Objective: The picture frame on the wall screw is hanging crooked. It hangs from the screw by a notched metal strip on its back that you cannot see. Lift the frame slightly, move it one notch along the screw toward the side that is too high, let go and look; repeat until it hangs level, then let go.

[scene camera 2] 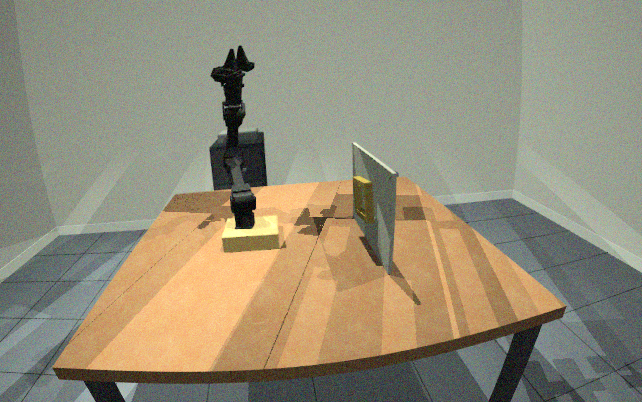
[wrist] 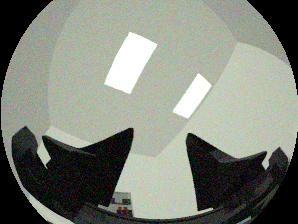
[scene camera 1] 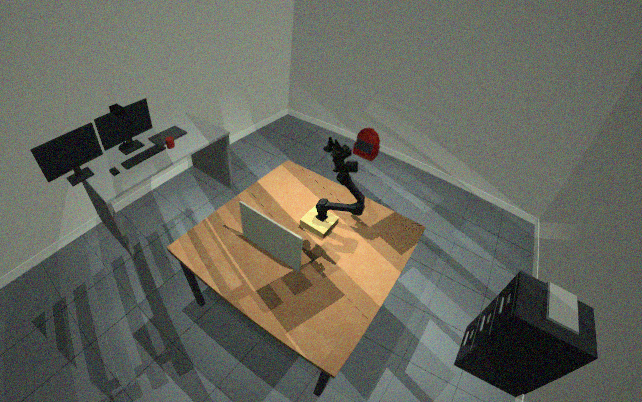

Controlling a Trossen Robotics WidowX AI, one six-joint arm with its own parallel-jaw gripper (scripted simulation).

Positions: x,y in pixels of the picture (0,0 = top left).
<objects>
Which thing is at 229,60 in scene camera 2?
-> My gripper.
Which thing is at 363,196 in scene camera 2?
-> A yellow picture frame.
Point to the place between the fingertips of my gripper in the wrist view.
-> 160,135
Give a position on a grey wall panel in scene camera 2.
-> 380,235
</objects>
